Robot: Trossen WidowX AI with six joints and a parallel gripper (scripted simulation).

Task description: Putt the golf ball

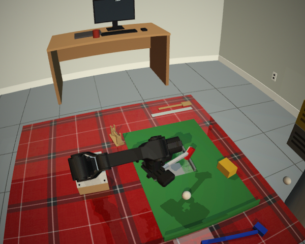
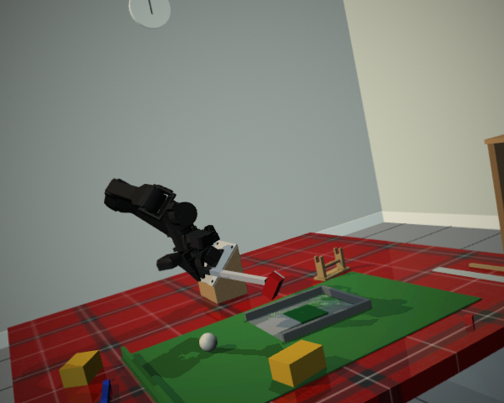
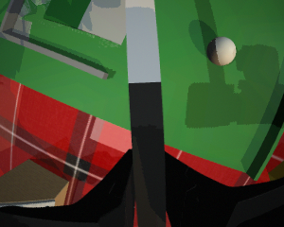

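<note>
Now: the red putter 110 mm ahead of my gripper tip, 40 mm to the left of it and 10 mm above it. Also, from my gripper tip: white golf ball: 130 mm ahead, 70 mm to the right, 110 mm below; then blue mallet: 230 mm ahead, 350 mm to the right, 120 mm below; then green mat: 220 mm ahead, 110 mm to the left, 130 mm below.
</note>
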